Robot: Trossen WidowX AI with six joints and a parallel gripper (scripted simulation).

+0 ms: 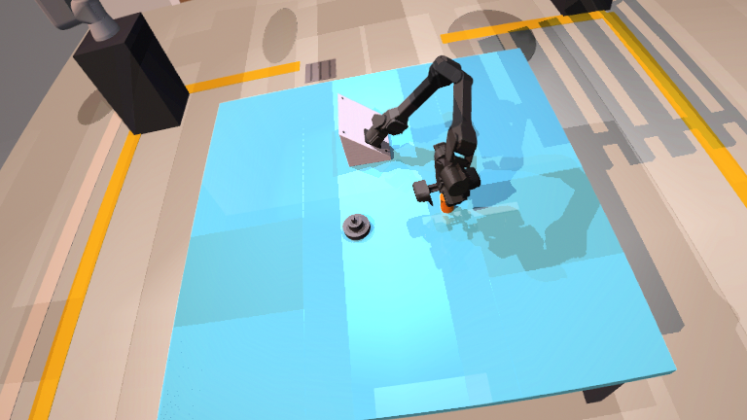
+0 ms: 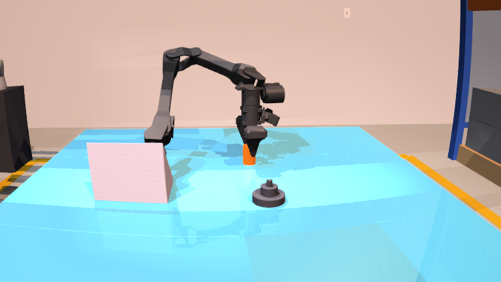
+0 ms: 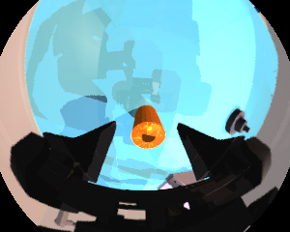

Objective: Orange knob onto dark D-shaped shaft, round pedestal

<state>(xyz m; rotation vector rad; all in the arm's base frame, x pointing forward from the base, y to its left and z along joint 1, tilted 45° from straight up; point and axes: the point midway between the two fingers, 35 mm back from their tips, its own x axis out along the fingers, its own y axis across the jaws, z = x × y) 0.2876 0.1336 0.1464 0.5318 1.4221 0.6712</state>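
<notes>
My gripper tip is 1 cm above the orange knob. Also, from my gripper tip: dark round pedestal 2 cm ahead, 28 cm to the right, 1 cm below.
</notes>
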